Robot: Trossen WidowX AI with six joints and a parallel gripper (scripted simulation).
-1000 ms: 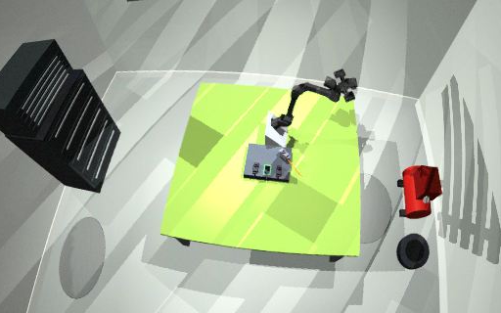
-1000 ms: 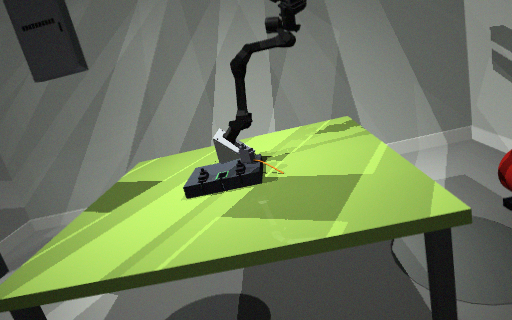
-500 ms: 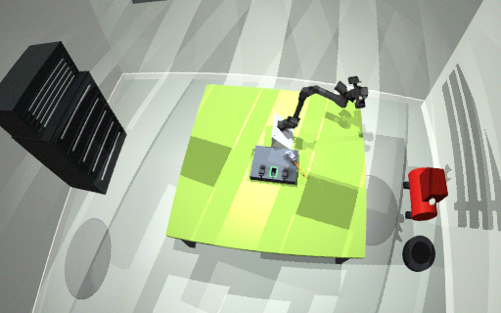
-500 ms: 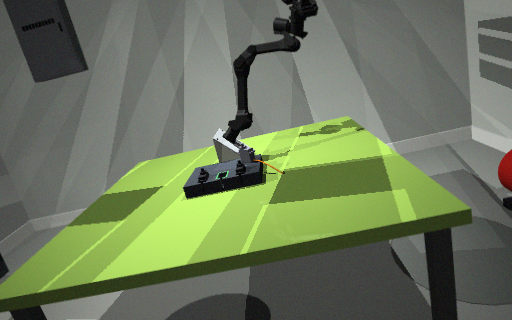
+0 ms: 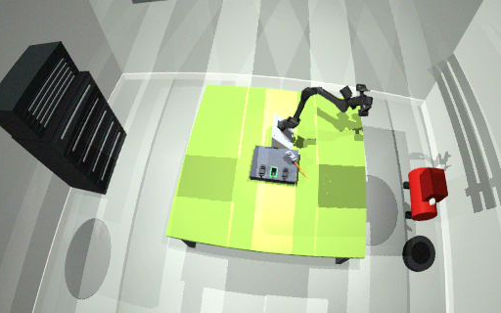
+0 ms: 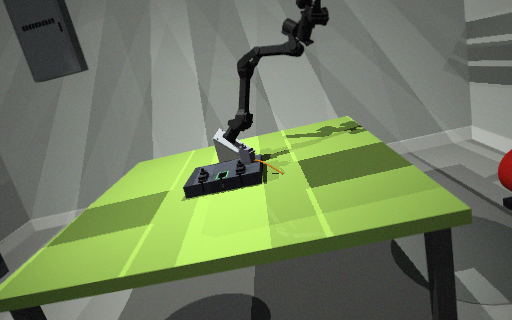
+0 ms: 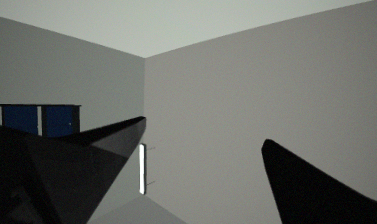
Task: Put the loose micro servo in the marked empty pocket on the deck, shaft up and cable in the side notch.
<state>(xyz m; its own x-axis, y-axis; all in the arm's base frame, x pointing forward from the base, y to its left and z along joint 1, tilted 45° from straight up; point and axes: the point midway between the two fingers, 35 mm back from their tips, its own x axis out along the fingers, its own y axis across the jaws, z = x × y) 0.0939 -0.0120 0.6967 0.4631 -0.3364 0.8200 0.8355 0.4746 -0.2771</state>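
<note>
The dark robot deck is 620 mm below my gripper tip, 500 mm to the right of it and 100 mm ahead of it.
</note>
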